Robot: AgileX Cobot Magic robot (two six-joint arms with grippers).
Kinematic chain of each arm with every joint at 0, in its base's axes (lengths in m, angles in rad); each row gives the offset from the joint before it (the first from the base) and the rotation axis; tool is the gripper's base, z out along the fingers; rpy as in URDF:
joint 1: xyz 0 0 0.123 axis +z
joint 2: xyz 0 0 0 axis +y
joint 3: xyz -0.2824 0 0.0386 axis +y
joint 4: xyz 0.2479 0 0.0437 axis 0.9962 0 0.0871
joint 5: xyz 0 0 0 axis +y
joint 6: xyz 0.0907 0 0.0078 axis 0.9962 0 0.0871
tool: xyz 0 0 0 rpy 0 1.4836 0
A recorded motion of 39 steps. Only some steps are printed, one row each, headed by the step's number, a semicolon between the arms.
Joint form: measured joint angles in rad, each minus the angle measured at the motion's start. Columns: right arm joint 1, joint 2, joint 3, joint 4, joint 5, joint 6; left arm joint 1, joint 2, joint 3, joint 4, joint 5, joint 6.
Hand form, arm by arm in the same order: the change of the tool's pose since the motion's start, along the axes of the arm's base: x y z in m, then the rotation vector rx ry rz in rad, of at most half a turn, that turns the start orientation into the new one. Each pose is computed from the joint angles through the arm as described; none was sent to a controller.
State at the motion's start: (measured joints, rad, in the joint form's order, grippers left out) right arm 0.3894 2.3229 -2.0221 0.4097 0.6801 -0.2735; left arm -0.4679 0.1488 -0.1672 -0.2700 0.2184 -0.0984
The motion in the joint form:
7: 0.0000 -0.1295 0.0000 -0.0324 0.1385 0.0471; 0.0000 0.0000 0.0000 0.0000 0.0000 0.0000
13: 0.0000 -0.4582 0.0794 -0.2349 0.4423 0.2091; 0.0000 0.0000 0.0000 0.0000 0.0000 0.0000
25: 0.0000 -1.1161 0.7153 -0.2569 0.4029 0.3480; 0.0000 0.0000 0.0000 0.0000 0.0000 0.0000
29: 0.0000 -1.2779 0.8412 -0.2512 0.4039 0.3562; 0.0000 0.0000 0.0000 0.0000 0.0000 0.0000
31: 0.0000 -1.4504 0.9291 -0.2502 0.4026 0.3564; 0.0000 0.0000 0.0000 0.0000 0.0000 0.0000
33: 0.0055 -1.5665 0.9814 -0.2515 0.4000 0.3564; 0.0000 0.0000 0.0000 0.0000 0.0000 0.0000
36: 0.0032 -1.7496 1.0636 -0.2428 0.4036 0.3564; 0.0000 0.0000 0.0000 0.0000 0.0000 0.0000
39: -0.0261 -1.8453 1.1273 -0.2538 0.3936 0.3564; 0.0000 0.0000 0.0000 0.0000 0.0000 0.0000
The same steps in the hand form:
7: -0.0231 -0.0077 0.0591 0.0011 0.0120 0.0228; 0.0000 0.0000 0.0000 0.0000 0.0000 0.0000
13: -0.1024 -0.0513 0.1670 -0.1267 0.0464 -0.0286; 0.0000 0.0000 0.0000 0.0000 0.0000 0.0000
25: -0.2683 -0.1215 0.1939 -0.0502 0.0412 -0.1471; 0.0000 0.0000 0.0000 0.0000 0.0000 0.0000
29: -0.3092 -0.1379 0.1906 -0.0254 0.0159 -0.1522; 0.0000 0.0000 0.0000 0.0000 0.0000 0.0000
31: -0.3512 -0.1550 0.1934 0.0142 -0.0604 -0.1529; 0.0000 0.0000 0.0000 0.0000 0.0000 0.0000
33: -0.3788 -0.1658 0.1932 0.0434 -0.1201 -0.1485; 0.0000 0.0000 0.0000 0.0000 0.0000 0.0000
36: -0.4201 -0.1824 0.1861 0.0944 -0.2035 -0.1475; 0.0000 0.0000 0.0000 0.0000 0.0000 0.0000
39: -0.4363 -0.1918 0.1744 0.1010 -0.2469 -0.1821; 0.0000 0.0000 0.0000 0.0000 0.0000 0.0000

